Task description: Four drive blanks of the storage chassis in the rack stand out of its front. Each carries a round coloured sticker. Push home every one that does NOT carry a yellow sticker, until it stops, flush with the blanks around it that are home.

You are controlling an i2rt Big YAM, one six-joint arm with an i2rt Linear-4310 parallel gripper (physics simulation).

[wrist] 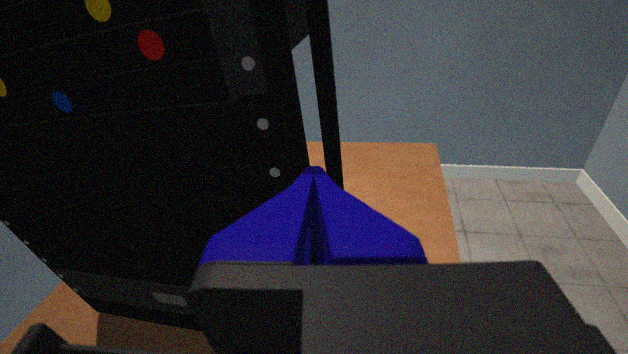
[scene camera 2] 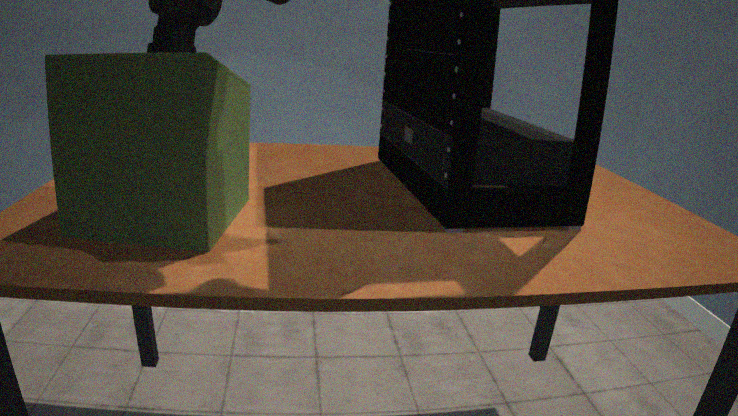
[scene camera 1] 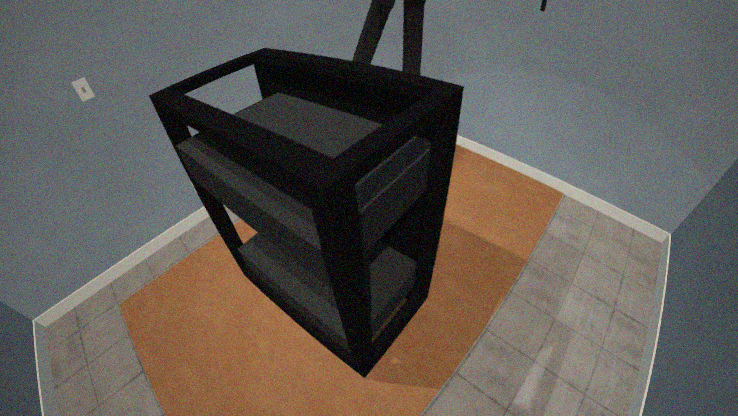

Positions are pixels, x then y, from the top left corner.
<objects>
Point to a black rack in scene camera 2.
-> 438, 136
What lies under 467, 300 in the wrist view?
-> My gripper.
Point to a black rack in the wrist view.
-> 137, 137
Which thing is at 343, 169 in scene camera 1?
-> A black rack.
</objects>
